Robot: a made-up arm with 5 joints.
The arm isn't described. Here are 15 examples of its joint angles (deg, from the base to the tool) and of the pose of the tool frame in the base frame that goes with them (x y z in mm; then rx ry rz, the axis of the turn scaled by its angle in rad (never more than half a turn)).
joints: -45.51 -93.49 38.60 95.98 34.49
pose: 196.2 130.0 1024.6 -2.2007 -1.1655 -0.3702
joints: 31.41 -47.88 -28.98 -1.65 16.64
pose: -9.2 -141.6 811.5 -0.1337 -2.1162 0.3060
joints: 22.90 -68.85 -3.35 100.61 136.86
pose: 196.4 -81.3 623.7 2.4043 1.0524 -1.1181
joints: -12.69 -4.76 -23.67 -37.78 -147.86
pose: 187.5 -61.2 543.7 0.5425 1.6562 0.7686
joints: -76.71 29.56 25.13 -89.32 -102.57
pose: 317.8 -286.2 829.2 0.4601 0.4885 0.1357
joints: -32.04 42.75 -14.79 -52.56 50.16
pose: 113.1 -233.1 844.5 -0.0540 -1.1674 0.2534
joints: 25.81 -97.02 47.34 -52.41 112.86
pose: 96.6 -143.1 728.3 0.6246 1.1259 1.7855
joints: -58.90 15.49 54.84 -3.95 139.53
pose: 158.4 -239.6 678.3 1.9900 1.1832 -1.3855
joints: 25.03 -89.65 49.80 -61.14 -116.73
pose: 170.8 -413.8 880.7 1.3084 -1.3033 1.0941
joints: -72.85 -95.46 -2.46 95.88 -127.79
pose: 119.6 12.9 987.2 -0.4136 -0.8984 -0.7440
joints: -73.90 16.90 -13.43 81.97 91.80
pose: 22.0 -183.6 602.1 1.4929 -0.2937 -2.5475
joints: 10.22 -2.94 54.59 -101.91 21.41
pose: 39.2 -377.4 566.6 0.5682 -2.0757 -1.0820
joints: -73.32 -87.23 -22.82 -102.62 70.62
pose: 167.9 -130.1 969.9 1.7737 -1.6705 1.6394
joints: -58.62 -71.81 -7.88 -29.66 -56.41
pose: 114.8 118.5 932.1 -0.6055 -0.6271 1.4505
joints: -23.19 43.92 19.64 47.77 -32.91
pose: 306.5 -306.2 521.2 -1.0119 1.0380 -0.1153
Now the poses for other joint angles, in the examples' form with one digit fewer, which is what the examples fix.
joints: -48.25 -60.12 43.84 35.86 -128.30
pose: 313 -236 946 0.408 0.138 -0.626
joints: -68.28 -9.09 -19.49 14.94 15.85
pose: 137 61 730 -1.437 -0.616 1.441
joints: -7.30 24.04 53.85 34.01 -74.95
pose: 237 -466 541 -0.093 1.075 -1.105
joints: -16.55 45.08 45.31 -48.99 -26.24
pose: 228 -429 706 0.060 -0.178 -0.471
